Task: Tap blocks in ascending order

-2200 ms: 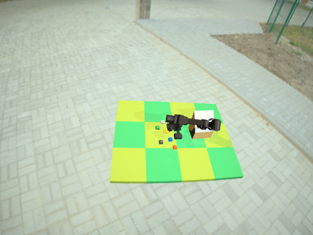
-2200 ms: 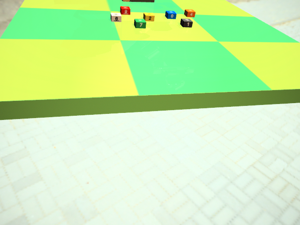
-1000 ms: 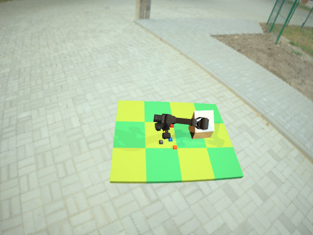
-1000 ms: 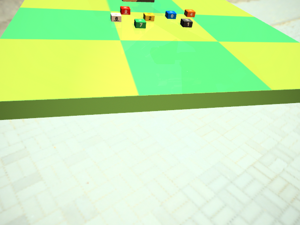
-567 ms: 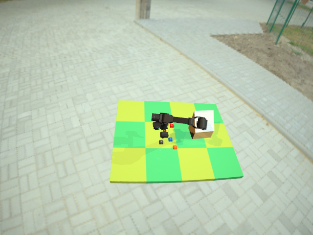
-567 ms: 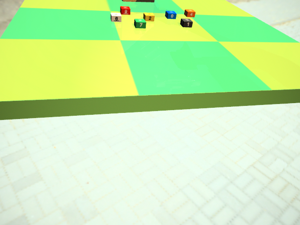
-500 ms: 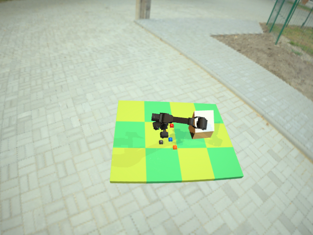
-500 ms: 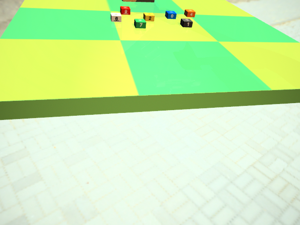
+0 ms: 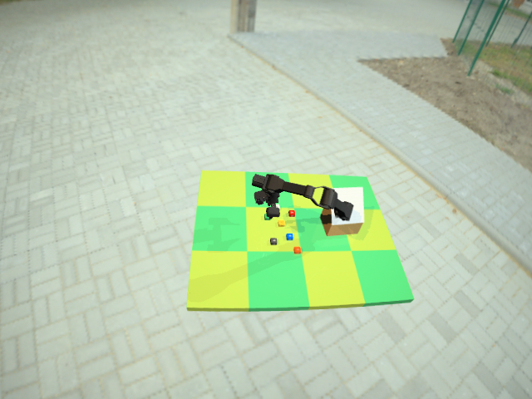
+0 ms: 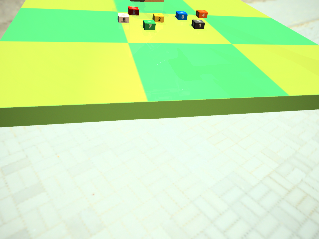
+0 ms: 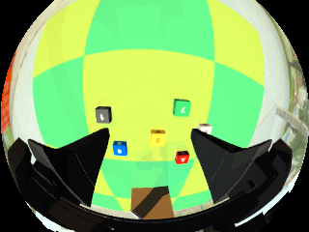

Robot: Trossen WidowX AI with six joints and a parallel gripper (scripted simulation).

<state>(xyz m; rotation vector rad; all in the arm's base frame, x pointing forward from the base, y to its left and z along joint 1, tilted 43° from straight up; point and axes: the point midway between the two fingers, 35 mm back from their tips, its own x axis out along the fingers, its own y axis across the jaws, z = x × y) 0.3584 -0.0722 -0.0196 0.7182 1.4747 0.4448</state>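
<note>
Right now my gripper tip is 120 mm above the blue block, 100 mm past it and 80 mm to the right of it. The rest, counted from my gripper tip: yellow block: 120 mm below, 80 mm behind, 10 mm to the right; then black block: 120 mm below, 100 mm to the left, 10 mm behind; then green block: 120 mm below, 70 mm to the right, 20 mm behind.
</note>
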